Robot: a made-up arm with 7 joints.
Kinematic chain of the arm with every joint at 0, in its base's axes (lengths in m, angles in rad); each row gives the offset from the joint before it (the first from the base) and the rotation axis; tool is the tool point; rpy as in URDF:
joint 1: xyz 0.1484 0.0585 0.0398 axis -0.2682 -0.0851 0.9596
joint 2: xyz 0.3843 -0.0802 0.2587 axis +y
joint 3: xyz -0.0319 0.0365 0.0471 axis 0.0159 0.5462 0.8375
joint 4: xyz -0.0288 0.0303 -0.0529 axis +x
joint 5: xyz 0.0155 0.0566 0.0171 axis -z
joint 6: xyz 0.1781 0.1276 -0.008 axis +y
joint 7: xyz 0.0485 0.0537 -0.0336 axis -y
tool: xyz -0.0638 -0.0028 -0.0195 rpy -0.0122 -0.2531 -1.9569
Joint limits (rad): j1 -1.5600..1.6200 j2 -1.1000..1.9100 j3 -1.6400..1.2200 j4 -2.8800..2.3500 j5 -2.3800..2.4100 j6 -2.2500..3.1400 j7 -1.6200..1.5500
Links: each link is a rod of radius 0.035 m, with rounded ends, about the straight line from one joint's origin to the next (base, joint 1, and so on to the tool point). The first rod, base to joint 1, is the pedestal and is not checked.
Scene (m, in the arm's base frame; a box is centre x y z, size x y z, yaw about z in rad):
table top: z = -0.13
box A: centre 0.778 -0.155 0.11 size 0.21 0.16 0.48 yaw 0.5
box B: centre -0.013 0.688 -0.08 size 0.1 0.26 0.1 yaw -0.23
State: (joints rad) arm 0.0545 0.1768 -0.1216 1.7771 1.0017 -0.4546 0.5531
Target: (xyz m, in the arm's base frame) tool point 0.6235 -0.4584 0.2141
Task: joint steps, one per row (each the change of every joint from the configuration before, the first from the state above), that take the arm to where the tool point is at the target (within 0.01 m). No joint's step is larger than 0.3 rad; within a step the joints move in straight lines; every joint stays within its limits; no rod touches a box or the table.
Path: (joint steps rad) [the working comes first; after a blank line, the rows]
Joints at the target: -0.6933 0.2961 -0.4433 1.7597 0.7502 -0.6784 0.8514
Straight joint move there: touches box A.

1: -0.0949 0.1532 0.0515 0.1432 0.2404 0.1524 -0.2173
2: -0.0950 0.1532 0.0515 0.1433 0.2403 0.1525 -0.2173
3: -0.0949 0.1533 0.0514 0.1432 0.2404 0.1524 -0.2174
4: -0.0949 0.1532 0.0515 0.1432 0.2403 0.1525 -0.2173
5: -0.2470 -0.1279 -0.0392 -0.0787 -0.2689 -0.1619 0.2226
6: -0.2469 -0.1278 -0.0392 -0.0787 -0.2688 -0.1618 0.2226
7: -0.2470 -0.1279 -0.0393 -0.0787 -0.2689 -0.1619 0.2226
8: -0.2469 -0.1279 -0.0392 -0.0787 -0.2688 -0.1618 0.2226
9: -0.2470 -0.1278 -0.0392 -0.0787 -0.2689 -0.1619 0.2226
10: 0.2889 0.0485 -0.1105 -0.0656 0.0438 -0.0081 0.0182
11: 0.2889 0.0486 -0.1105 -0.0656 0.0438 -0.0081 0.0182
12: 0.2889 0.0486 -0.1105 -0.0656 0.0438 -0.0081 0.0182

